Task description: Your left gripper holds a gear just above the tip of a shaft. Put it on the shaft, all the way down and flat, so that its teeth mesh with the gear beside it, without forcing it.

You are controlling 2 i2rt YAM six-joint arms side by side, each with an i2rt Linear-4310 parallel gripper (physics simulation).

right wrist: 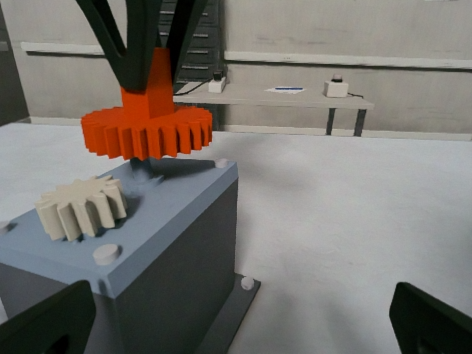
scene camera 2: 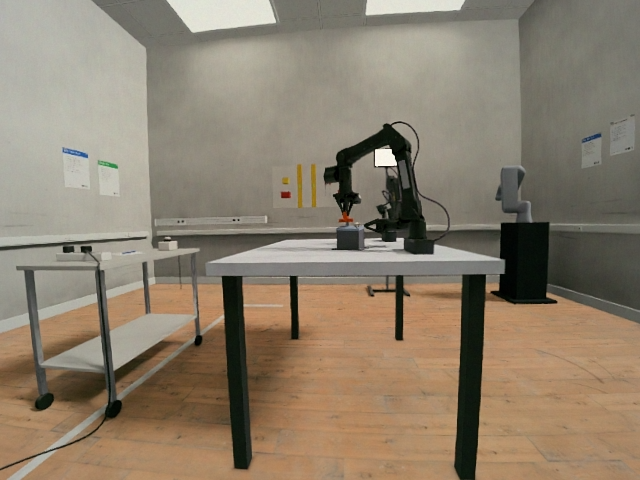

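Seen in the pictures: left gripper, fingertip midpoint: [right wrist: 149,87] [scene camera 2: 345,215]; right gripper, fingertip midpoint: [right wrist: 242,295] [scene camera 2: 364,226]; left arm's base, link origin: [scene camera 2: 417,241]; right arm's base, link origin: [scene camera 2: 388,232].
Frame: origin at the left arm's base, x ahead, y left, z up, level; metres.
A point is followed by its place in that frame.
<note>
An orange gear [scene camera 2: 345,220] {y -0.122, x 0.278, z 0.088 m} [right wrist: 147,131] {y -0.156, x 0.250, z 0.094 m} with a square hub is over the grey shaft [right wrist: 141,170] {y -0.146, x 0.264, z 0.069 m}. Part of the shaft shows between the gear and the blue-grey top of the housing [scene camera 2: 350,239] {y -0.101, x 0.258, z 0.005 m} [right wrist: 175,260] {y -0.171, x 0.226, z 0.043 m}. The gear looks about level; whether the shaft tip is inside its bore is hidden. My left gripper [scene camera 2: 345,212] {y -0.150, x 0.276, z 0.109 m} [right wrist: 149,87] {y -0.150, x 0.276, z 0.109 m} is shut on the hub from above. A cream gear [right wrist: 82,206] {y -0.142, x 0.213, z 0.076 m} sits lower on the housing top, nearer the right wrist camera, and is not meshed with the orange one. My right gripper [scene camera 2: 368,225] {y -0.201, x 0.190, z 0.060 m} [right wrist: 242,295] {y -0.201, x 0.190, z 0.060 m} is open and empty beside the housing.
The housing stands on the white table [scene camera 2: 310,267] {y 0.267, x 0.384, z -0.056 m} [right wrist: 350,215] {y -0.324, x 0.410, z -0.040 m}, with pale bolt heads [right wrist: 106,254] {y -0.154, x 0.201, z 0.065 m} on its top and a dark foot flange [right wrist: 230,312] {y -0.196, x 0.268, z -0.036 m} at its base. A grey trolley [scene camera 2: 105,310] stands left of the table. A black pedestal [scene camera 2: 524,260] stands at the right.
</note>
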